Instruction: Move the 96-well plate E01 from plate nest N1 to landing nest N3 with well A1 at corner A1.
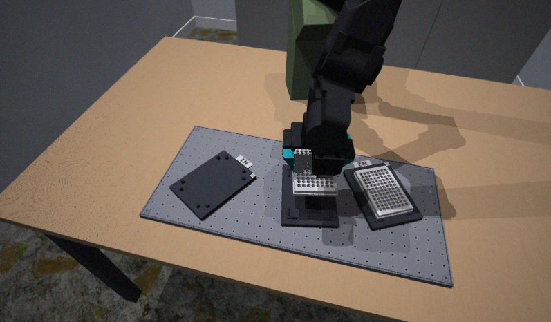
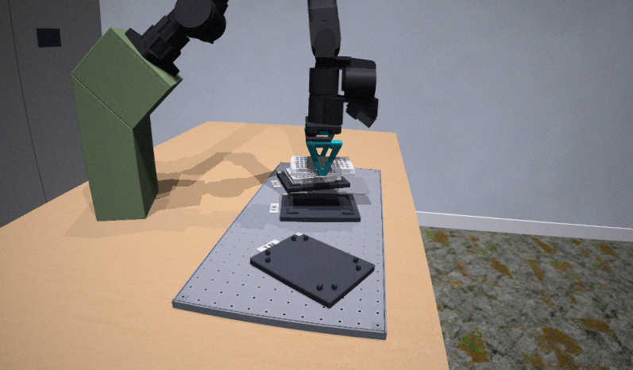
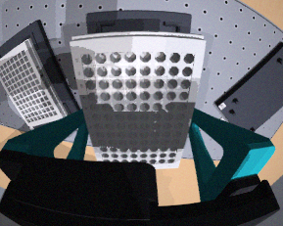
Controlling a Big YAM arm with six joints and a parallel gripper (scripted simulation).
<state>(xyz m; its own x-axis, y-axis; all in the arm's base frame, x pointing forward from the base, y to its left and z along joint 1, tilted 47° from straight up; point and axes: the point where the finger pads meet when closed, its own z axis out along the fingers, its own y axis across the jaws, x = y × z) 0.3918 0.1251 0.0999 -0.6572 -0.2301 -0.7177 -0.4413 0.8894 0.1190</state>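
Right now the plate E01 is right at my hand. Also, from my hand: N1 label: 10 mm ahead, 180 mm to the right, 100 mm below; plate E07: 100 mm behind, 140 mm to the left, 80 mm below; landing nest N3: 100 mm below.
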